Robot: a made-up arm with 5 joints.
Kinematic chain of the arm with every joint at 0, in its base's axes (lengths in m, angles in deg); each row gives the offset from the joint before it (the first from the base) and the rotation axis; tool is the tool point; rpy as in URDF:
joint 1: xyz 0 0 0.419 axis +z
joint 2: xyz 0 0 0 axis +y
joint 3: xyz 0.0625 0 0.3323 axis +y
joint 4: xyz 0.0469 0 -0.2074 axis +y
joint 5: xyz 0.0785 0 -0.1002 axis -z
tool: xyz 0 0 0 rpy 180 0 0
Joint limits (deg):
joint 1: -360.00..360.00
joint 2: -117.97..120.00
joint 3: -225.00..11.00
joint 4: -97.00..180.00
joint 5: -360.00..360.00
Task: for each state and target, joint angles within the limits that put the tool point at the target. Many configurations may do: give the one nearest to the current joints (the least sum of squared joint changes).
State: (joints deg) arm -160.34 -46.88 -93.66 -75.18 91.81
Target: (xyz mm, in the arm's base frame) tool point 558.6 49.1 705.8
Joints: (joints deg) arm -174.98 -78.12 -124.23 -37.13 91.81
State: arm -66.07 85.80 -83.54 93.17 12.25
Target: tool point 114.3 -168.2 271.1
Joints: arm -55.80 66.56 -53.95 110.91 12.25
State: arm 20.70 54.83 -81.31 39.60 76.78
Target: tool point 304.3 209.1 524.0
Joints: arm 34.49 9.77 -58.26 55.95 76.78
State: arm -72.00 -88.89 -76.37 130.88 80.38
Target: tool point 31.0 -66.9 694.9
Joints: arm -65.14 -41.10 -63.73 116.50 80.38
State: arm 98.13 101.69 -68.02 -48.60 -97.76
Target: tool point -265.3 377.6 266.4
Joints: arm 125.09 68.48 -56.33 -62.40 -97.76
